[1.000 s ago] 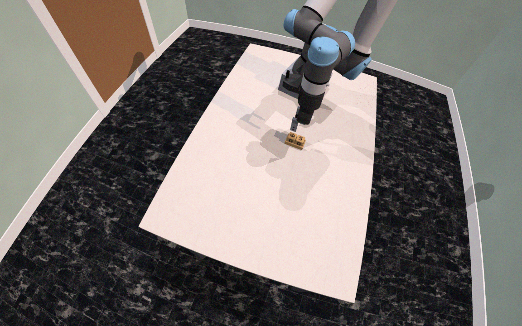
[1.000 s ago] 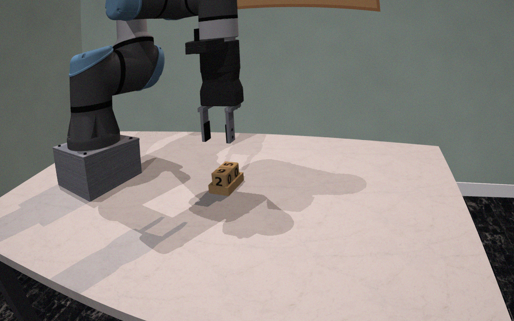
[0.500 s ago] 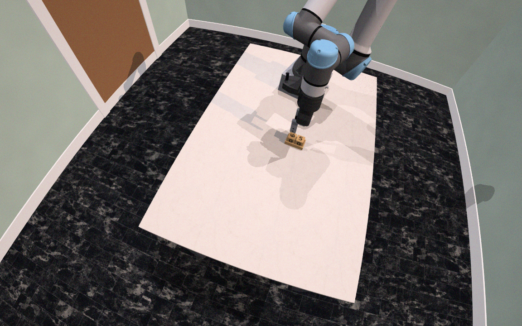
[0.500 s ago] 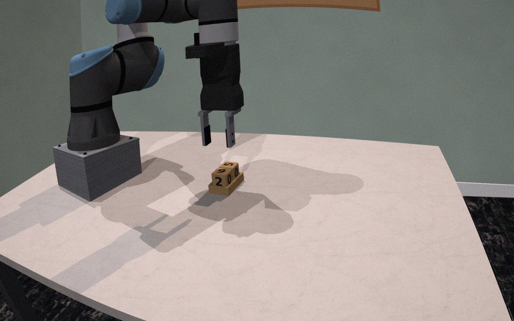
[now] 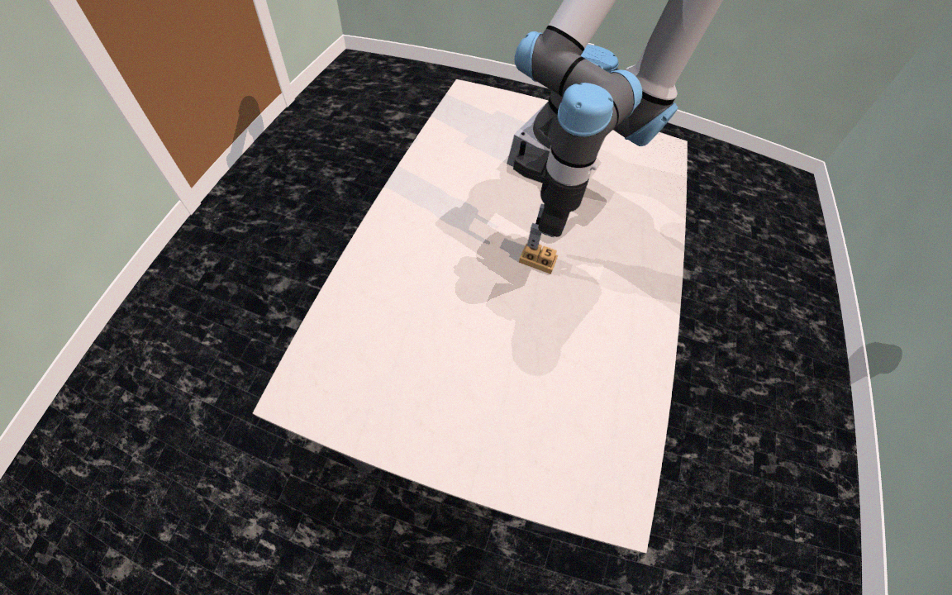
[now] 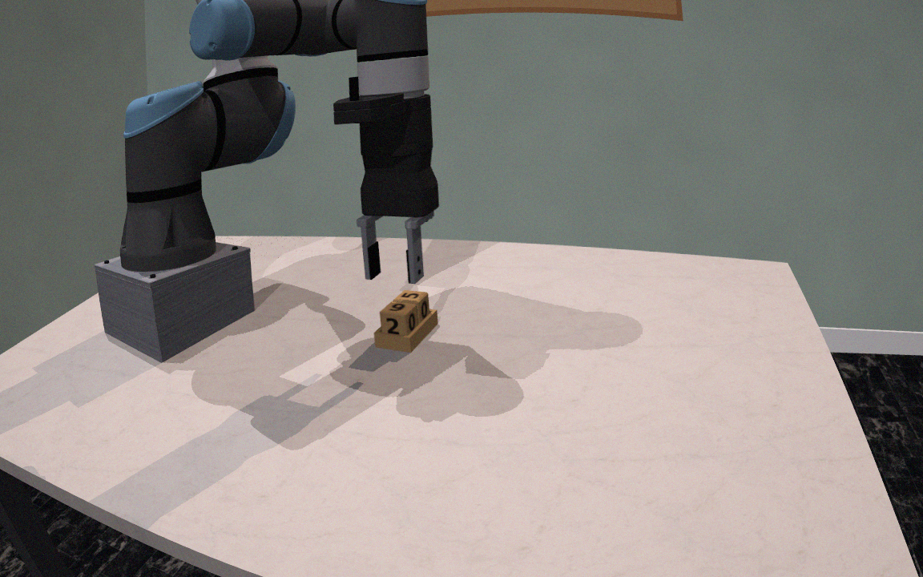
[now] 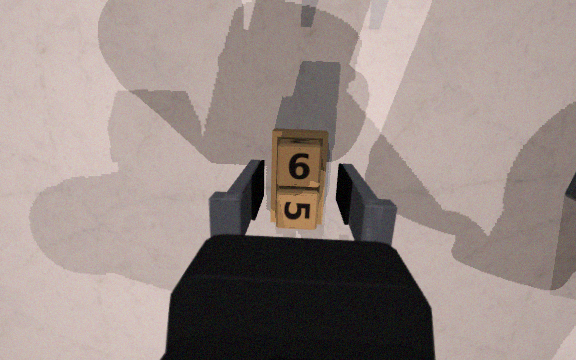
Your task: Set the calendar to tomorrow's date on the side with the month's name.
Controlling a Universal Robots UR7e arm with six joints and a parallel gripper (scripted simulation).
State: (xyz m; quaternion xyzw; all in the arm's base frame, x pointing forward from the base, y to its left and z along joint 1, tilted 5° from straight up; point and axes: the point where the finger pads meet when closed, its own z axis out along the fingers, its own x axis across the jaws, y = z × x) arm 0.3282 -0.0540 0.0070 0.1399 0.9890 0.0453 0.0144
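My hand is 8 cm above the wooden calendar tray and 2 cm to the right of it.
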